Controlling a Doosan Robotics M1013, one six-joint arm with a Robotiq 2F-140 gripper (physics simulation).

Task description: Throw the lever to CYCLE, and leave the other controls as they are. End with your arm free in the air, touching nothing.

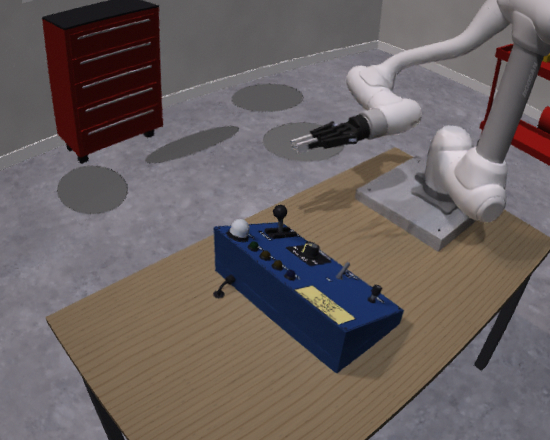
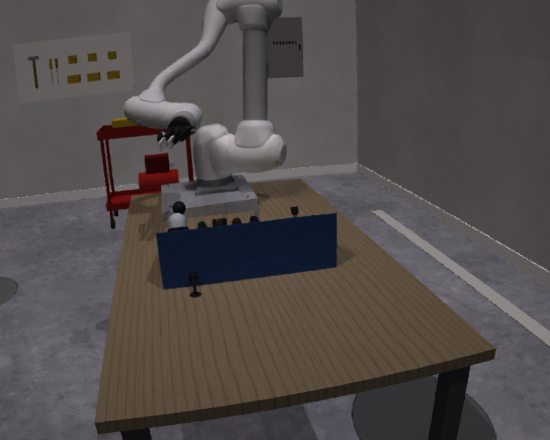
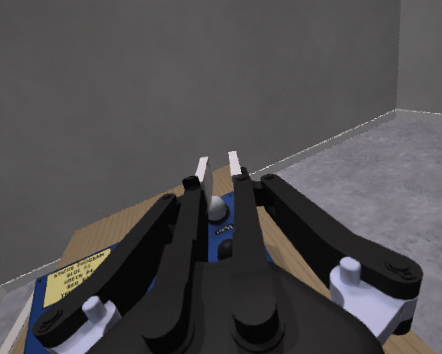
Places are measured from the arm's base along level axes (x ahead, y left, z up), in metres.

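Pixels of known places: gripper, between the fingertips: (image 1: 294, 146) (image 2: 164, 146) (image 3: 220, 166); arm's base, origin of its link: (image 1: 442, 195) (image 2: 215, 187).
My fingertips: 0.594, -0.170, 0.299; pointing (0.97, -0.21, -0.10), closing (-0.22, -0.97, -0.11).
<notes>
Ahead of a thing's pixels: the offset from my fingertips to its top centre, as dx, dy, dz. "spot": to the spot under its first point. Level surfaces: height alone.
A blue control box (image 1: 300, 320) (image 2: 250, 255) (image 3: 35, 320) sits on the table. Its black ball-topped lever @(+0.063, +0.029, -0.159) (image 1: 280, 213) (image 2: 179, 207) (image 3: 226, 249) stands roughly upright in a slotted plate near the white dome lamp @(spot: +0.214, +0.041, -0.162) (image 1: 239, 228) (image 2: 177, 221) (image 3: 218, 209); the slot label is not readable. A rotary knob @(+0.044, +0.148, -0.225) (image 1: 311, 249), a grey toggle @(+0.029, +0.268, -0.225) (image 1: 343, 270) and a black switch @(+0.034, +0.388, -0.218) (image 1: 375, 293) (image 2: 294, 210) are also on the panel. My gripper (image 1: 298, 145) (image 2: 166, 143) (image 3: 220, 166) hangs in the air, well above and apart from the box and lever. Its fingers stand slightly apart, empty.
Small round lamps or buttons @(spot: +0.207, +0.146, -0.186) (image 1: 265, 255) line the panel beside a yellow label @(spot: +0.191, +0.362, -0.201) (image 1: 325, 304) (image 3: 75, 275). A cable @(spot: +0.282, +0.058, -0.323) (image 1: 224, 286) (image 2: 194, 286) leaves the box. The arm's grey base plate (image 1: 400, 210) (image 2: 210, 204) is on the wooden table @(dz -0.353) (image 1: 150, 350) (image 2: 300, 340). A red cabinet (image 1: 117, 75) stands beyond.
</notes>
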